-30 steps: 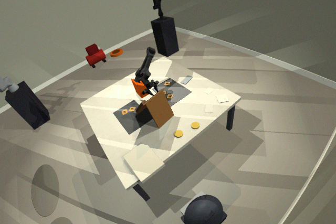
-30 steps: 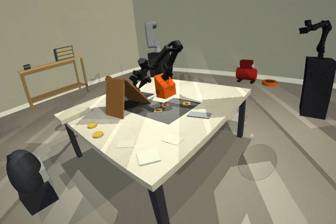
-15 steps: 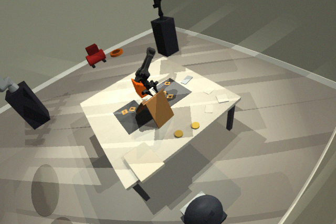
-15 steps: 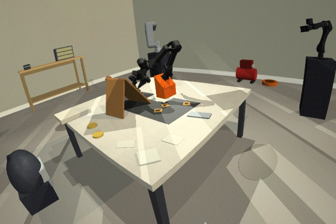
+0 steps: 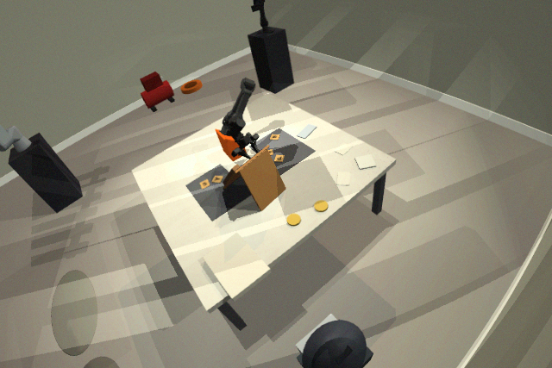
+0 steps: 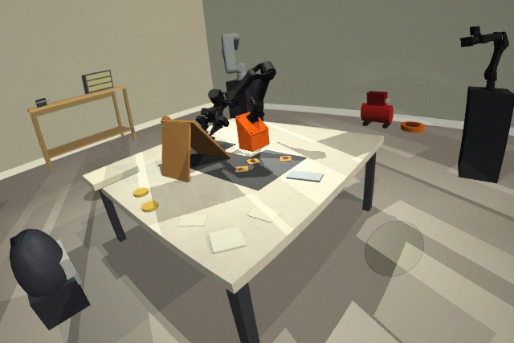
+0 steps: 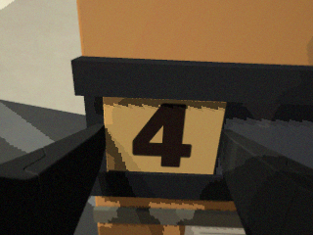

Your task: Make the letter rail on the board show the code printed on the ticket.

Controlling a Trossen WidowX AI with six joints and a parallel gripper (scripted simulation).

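The white ticket lies 70 mm below my gripper tip, 60 mm to the right of it and 50 mm behind it. Also, from my gripper tip: letter tile (right at my gripper tip); grey plate (480 mm to the left, 160 mm below, 110 mm behind); dark mat (170 mm below, 150 mm behind).
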